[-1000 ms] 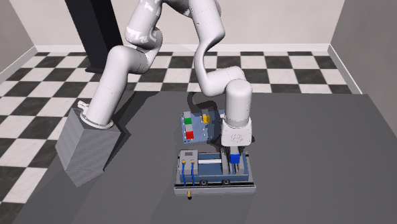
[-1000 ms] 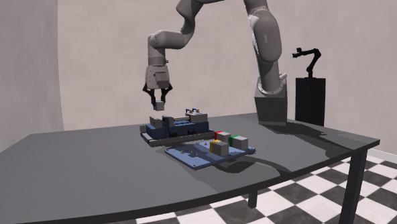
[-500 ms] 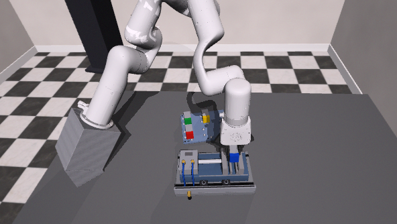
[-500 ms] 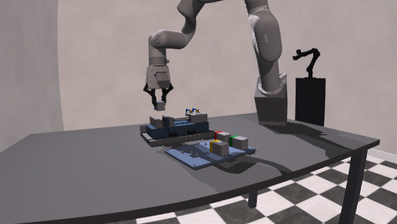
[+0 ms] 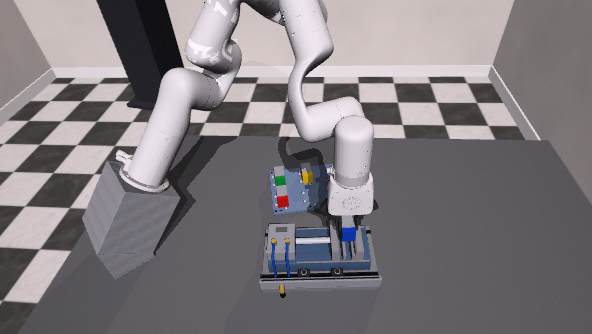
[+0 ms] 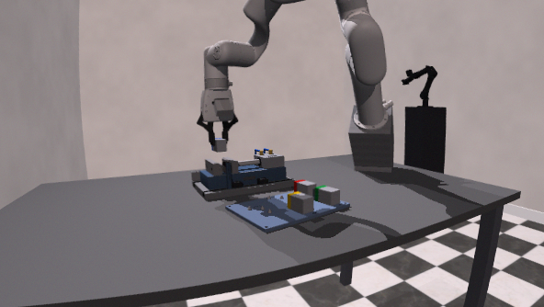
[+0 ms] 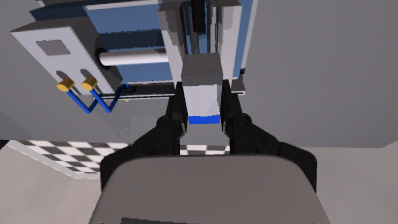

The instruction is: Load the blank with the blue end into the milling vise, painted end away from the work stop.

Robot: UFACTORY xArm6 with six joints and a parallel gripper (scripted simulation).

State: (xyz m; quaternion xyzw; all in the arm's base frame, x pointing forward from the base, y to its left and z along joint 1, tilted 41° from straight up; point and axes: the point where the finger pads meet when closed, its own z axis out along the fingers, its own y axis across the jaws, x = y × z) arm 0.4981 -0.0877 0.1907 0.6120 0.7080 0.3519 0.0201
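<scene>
My hand is 2 cm short of the fixed jaw, 2 cm to the right of it and 9 cm above it. The rest, counted from my hand: blue-ended blank (2 cm below); then moving jaw (3 cm behind, 9 cm below); then hose block (16 cm behind, 4 cm to the right, 9 cm below).
</scene>
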